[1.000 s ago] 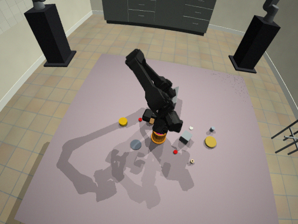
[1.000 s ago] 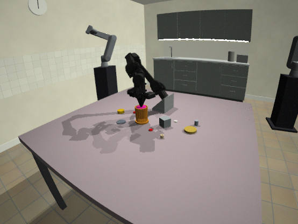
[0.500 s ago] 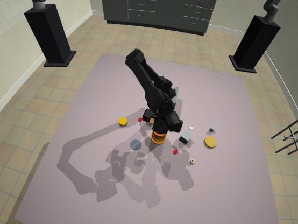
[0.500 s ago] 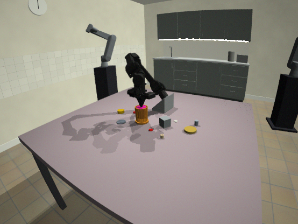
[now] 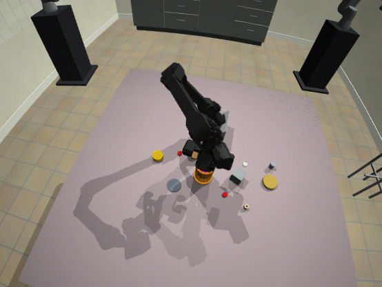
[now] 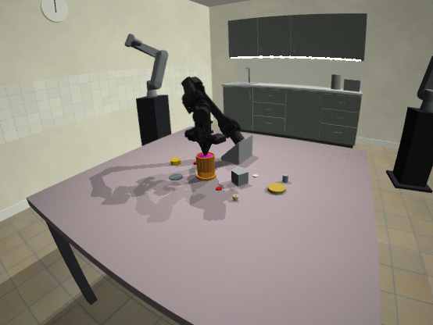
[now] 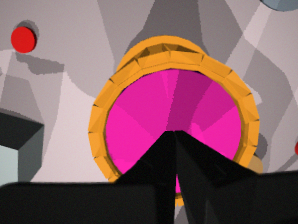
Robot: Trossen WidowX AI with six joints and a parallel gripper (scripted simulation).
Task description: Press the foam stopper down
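The magenta foam stopper is 5 cm below my hand. The rest, counted from my hand: grey cube: 15 cm to the left, 11 cm below; red button: 13 cm below, 10 cm to the left, 8 cm ahead; brown disc: 13 cm below, 10 cm behind, 4 cm to the right.
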